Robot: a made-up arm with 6 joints. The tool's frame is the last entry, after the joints. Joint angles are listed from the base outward. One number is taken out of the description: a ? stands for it. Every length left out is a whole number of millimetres.
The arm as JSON. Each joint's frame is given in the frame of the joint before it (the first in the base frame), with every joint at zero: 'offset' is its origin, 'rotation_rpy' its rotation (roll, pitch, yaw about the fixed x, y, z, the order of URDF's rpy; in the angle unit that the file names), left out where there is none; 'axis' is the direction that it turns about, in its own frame. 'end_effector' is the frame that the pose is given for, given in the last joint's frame.
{
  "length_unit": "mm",
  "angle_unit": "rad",
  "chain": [
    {
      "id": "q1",
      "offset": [
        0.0,
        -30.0,
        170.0
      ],
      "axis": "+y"
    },
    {
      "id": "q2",
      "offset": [
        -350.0,
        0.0,
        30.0
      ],
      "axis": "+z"
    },
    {
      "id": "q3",
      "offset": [
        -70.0,
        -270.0,
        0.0
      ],
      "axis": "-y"
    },
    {
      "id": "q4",
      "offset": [
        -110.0,
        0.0,
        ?
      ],
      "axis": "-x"
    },
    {
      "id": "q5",
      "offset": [
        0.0,
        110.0,
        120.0
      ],
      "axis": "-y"
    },
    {
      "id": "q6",
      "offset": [
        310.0,
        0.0,
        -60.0
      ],
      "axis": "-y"
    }
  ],
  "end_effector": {
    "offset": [
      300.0,
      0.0,
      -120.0
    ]
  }
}
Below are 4 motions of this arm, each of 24 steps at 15 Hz.
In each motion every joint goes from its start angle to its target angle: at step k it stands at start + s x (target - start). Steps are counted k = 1, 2, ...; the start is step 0. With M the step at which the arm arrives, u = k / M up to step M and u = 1 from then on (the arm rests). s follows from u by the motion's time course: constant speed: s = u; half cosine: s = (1 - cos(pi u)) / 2; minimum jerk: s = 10 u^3 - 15 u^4 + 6 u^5.
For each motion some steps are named. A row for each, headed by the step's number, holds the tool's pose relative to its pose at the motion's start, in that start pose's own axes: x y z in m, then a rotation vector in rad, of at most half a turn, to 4 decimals.
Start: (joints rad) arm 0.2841 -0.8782 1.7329 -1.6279 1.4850 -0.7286
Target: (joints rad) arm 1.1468 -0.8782 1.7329 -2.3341 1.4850 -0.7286
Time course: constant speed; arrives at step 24
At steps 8, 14, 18, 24:
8: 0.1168 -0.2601 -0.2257 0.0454 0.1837 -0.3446
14: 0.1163 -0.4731 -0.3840 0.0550 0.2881 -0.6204
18: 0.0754 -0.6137 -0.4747 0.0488 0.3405 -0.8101
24: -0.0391 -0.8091 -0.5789 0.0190 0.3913 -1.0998

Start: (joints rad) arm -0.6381 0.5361 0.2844 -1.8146 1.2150 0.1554
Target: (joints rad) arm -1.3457 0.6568 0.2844 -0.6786 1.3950 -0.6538
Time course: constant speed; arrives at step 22
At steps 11, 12, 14, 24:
11: -0.2829 0.3617 -0.0773 0.0349 0.3985 0.7960
12: -0.3224 0.3792 -0.0741 0.0291 0.4230 0.8709
14: -0.4043 0.4040 -0.0636 0.0126 0.4645 1.0212
24: -0.7269 0.3611 0.0082 -0.1186 0.5141 1.6175

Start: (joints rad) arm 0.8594 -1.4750 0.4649 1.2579 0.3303 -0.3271
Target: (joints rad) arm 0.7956 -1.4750 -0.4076 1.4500 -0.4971 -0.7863
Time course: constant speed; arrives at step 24
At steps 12, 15, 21, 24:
12: -0.2998 0.1226 -0.3335 -0.1951 0.7545 0.3842
15: -0.3994 0.1101 -0.3854 -0.2846 0.9276 0.4679
21: -0.5895 0.0303 -0.4452 -0.5129 1.2465 0.6104
24: -0.6699 -0.0333 -0.4539 -0.6514 1.3892 0.6657

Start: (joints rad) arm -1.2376 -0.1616 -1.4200 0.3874 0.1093 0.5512
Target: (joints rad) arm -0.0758 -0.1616 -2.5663 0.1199 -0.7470 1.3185
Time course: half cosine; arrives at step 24
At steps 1, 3, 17, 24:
1: -0.0050 0.0012 -0.0031 0.0026 0.0098 0.0017
3: -0.0462 0.0103 -0.0259 0.0232 0.0870 0.0149
17: -0.9556 0.0208 0.5635 0.3758 1.8898 0.1732
24: -0.9030 -0.0510 0.8980 0.4136 2.3628 0.1810

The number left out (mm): -110.0
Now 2 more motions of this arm.
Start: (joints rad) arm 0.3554 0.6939 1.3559 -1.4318 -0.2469 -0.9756
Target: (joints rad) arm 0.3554 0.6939 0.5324 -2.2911 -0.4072 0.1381
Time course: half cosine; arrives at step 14
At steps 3, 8, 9, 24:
3: 0.0052 0.0140 0.0290 0.1190 -0.0956 0.0514
8: -0.0278 -0.0276 0.1991 0.7242 -0.6197 0.1127
9: -0.0475 -0.0620 0.2296 0.8571 -0.7428 0.0869
24: -0.1215 -0.1872 0.2722 1.2100 -1.0838 -0.0506

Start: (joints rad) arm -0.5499 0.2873 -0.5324 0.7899 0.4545 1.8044
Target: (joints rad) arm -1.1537 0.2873 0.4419 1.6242 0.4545 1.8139
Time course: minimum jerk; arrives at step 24
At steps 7, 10, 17, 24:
7: -0.0178 0.0784 0.0251 -0.0483 -0.1483 0.2339
10: -0.0772 0.1697 0.0338 -0.1303 -0.3074 0.5458
17: -0.3106 0.2534 -0.0873 -0.4733 -0.5497 1.3705
24: -0.3649 0.2203 -0.1513 -0.6239 -0.5717 1.6105

